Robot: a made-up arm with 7 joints. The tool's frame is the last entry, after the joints.
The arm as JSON. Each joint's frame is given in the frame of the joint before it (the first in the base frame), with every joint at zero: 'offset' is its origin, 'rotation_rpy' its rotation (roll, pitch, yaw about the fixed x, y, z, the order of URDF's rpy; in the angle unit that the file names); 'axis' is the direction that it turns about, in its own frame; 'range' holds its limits. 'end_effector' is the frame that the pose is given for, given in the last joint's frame.
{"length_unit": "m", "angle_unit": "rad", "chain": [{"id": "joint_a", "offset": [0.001, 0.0, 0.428], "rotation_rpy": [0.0, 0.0, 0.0], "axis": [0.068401, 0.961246, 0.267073], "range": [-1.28, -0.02]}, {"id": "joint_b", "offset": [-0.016, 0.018, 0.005], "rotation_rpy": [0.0, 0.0, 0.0], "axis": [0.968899, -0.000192, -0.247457], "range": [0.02, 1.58]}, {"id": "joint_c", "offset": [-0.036, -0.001, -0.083], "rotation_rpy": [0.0, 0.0, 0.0], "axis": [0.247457, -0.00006, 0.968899], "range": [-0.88, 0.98]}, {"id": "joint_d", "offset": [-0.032, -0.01, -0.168], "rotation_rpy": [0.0, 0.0, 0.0], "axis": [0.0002, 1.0, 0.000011], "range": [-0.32, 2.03]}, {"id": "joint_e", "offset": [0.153, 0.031, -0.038], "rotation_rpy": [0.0, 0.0, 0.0], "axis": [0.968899, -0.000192, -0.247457], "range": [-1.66, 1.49]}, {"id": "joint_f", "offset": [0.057, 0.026, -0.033], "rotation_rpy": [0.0, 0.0, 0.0], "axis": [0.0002, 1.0, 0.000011], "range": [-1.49, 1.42]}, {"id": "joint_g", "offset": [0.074, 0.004, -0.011], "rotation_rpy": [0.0, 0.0, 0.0], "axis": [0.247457, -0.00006, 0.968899], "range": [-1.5, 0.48]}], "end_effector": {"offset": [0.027, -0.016, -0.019], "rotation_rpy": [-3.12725, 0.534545, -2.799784]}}
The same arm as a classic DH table. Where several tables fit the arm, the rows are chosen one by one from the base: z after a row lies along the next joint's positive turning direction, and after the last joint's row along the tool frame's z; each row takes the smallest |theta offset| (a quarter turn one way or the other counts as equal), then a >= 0, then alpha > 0; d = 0 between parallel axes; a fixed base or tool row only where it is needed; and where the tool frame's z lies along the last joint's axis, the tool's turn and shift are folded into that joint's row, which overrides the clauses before.
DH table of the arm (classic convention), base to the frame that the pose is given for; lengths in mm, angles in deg. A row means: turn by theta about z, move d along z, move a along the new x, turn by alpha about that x. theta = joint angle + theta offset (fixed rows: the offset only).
base (fixed): theta0 -4.07; d 428.0; a 1.0; alpha -74.51
joint_a: theta0 -75.12; d 17.6; a -4.1; alpha -90.00
joint_b: theta0 74.00; d -31.1; a 1.0; alpha 90.00
joint_c: theta0 90.00; d -260.0; a 10.6; alpha -90.00
joint_d: theta0 -90.00; d 21.0; a 1.0; alpha -90.00
joint_e: theta0 0.00; d 221.0; a -17.9; alpha 90.00
joint_f: theta0 90.00; d 30.0; a 74.4; alpha 90.00
joint_g: theta0 -77.02; d 22.9; a 22.5; alpha -135.54
tool (fixed): theta0 82.35; d 37.8; a 0.0; alpha 0.00
Joint limits (deg, base to tool): -73.34..-1.15 1.15..90.53 -50.42..56.15 -18.33..116.31 -95.11..85.37 -85.37..81.36 -85.94..27.50

